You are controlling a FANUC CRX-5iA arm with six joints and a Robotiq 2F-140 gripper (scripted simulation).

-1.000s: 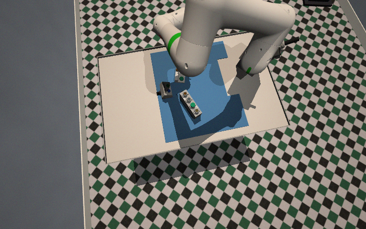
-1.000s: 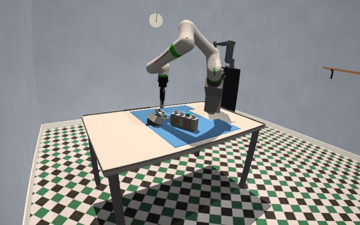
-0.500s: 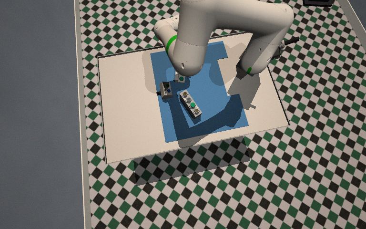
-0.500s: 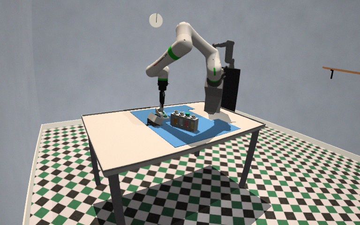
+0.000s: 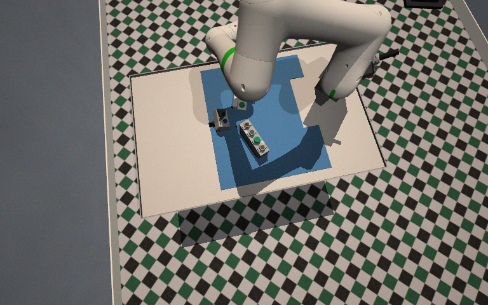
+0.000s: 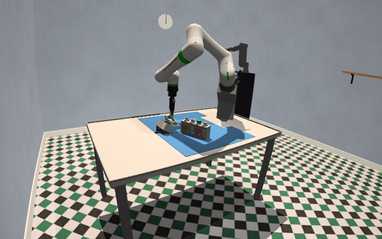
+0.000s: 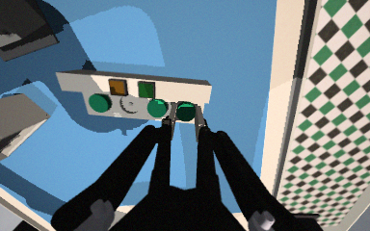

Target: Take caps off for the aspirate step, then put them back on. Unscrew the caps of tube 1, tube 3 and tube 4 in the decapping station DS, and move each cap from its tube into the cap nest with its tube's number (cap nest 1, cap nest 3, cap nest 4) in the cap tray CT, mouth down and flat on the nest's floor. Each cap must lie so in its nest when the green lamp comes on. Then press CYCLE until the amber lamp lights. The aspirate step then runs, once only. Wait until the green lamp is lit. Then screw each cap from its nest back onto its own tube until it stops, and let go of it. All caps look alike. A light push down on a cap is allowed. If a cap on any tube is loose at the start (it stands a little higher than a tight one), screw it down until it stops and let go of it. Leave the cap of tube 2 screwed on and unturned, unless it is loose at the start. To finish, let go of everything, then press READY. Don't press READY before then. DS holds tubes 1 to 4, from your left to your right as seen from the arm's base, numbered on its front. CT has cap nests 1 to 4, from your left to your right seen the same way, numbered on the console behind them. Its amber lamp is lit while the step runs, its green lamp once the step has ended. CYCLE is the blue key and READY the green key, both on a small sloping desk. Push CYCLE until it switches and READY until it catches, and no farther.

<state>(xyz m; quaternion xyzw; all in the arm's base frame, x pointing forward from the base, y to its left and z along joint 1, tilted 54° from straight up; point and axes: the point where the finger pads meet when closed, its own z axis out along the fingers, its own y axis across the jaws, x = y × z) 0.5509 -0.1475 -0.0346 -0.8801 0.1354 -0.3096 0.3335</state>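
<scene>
The blue cycle key lies 29 cm to the left of my hand, 10 cm ahead of it and 1 cm above it. The rest, counted from my hand: table edge: 20 cm to the right, 5 cm below, 5 cm ahead; then sloping key desk: 27 cm to the left, 12 cm ahead; then green ready key: 25 cm to the left, 11 cm ahead, 1 cm above.
</scene>
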